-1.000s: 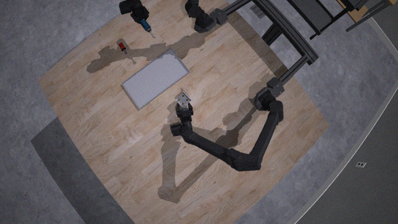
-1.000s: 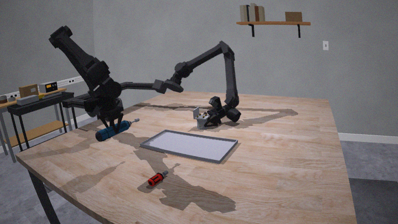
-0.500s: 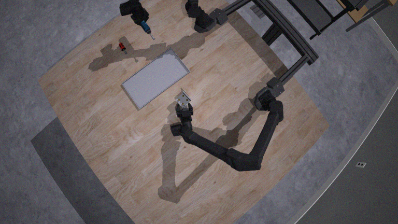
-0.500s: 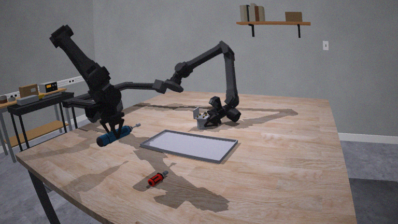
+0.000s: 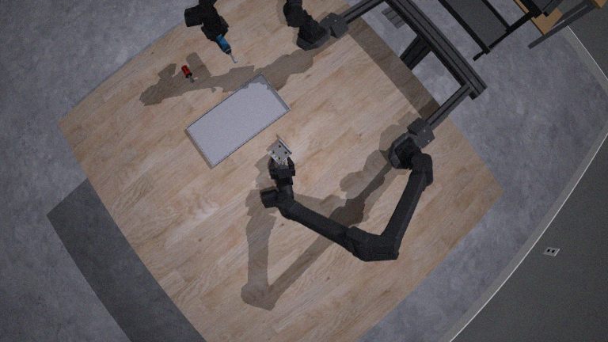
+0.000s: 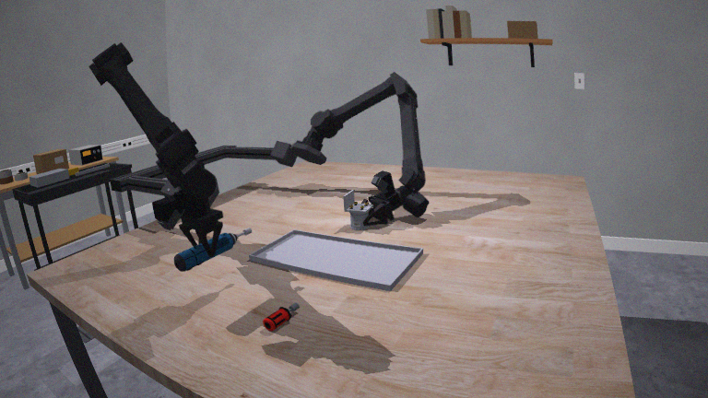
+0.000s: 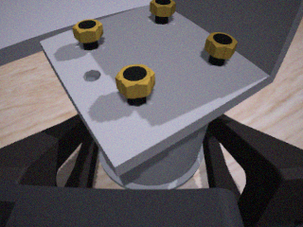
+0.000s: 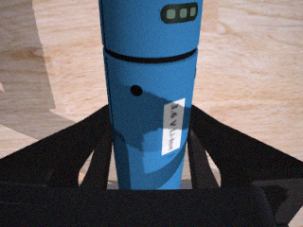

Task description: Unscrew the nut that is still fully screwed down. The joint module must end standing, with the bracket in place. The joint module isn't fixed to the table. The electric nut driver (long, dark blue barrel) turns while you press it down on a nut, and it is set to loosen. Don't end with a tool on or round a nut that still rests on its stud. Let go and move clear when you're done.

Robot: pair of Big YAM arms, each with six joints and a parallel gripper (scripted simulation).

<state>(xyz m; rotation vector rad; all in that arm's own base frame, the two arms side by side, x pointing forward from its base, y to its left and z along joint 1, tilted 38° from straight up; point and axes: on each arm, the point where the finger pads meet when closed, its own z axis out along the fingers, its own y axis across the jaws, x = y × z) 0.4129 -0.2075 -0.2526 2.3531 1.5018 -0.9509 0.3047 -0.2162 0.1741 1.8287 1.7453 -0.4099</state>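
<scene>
Now: the joint module 1 cm above my left hand. The rest, counted from my left hand: shallow grey tray (24 cm to the right, 5 cm ahead, 2 cm below); grey bracket plate (5 cm above); nut (5 cm above, 2 cm to the left, 1 cm ahead).
</scene>
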